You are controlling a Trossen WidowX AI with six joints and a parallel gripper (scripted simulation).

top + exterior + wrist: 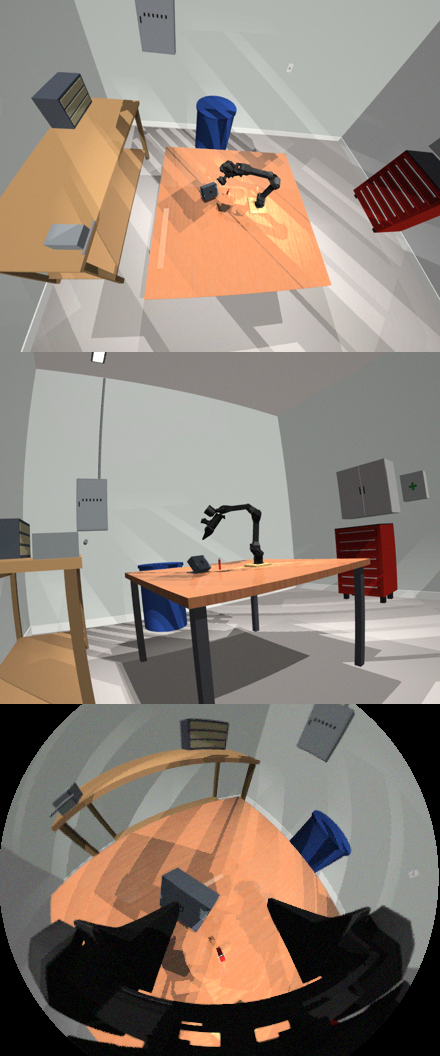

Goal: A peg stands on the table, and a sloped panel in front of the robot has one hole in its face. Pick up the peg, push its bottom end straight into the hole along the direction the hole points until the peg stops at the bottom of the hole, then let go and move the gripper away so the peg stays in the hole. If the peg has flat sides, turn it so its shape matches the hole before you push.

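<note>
Right now my gripper tip is 17 cm above the red peg, 9 cm past it and 5 cm to the right of it. Also, from my gripper tip: panel: 17 cm below, 7 cm ahead, 4 cm to the left.
</note>
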